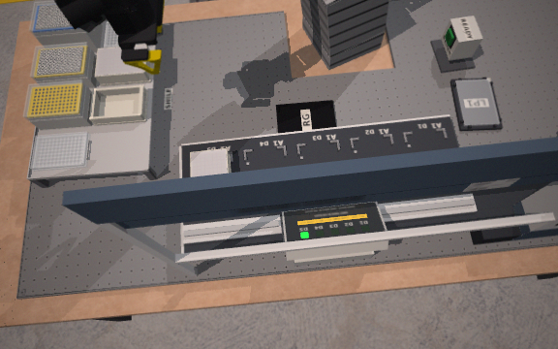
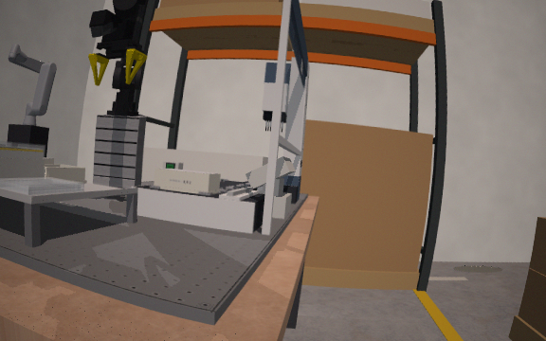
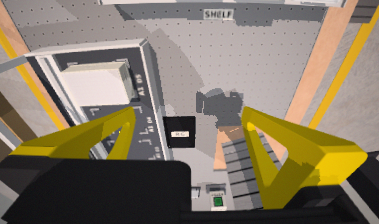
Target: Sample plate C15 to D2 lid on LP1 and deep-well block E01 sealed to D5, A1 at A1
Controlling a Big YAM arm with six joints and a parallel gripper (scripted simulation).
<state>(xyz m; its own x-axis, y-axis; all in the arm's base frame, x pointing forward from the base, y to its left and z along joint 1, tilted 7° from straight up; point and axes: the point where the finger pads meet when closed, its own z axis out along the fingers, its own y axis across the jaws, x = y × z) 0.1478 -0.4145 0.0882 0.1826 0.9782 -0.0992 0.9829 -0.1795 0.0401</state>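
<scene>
Right now the sample plate C15 is 25 cm behind my hand, 22 cm below it and 11 cm to the right of it. The rest, counted from my hand: reservoir (22 cm below, 15 cm to the right, 4 cm behind); shelf (23 cm below, 21 cm to the right, 11 cm behind); shelf label (29 cm below, 8 cm behind, 5 cm to the right).
</scene>
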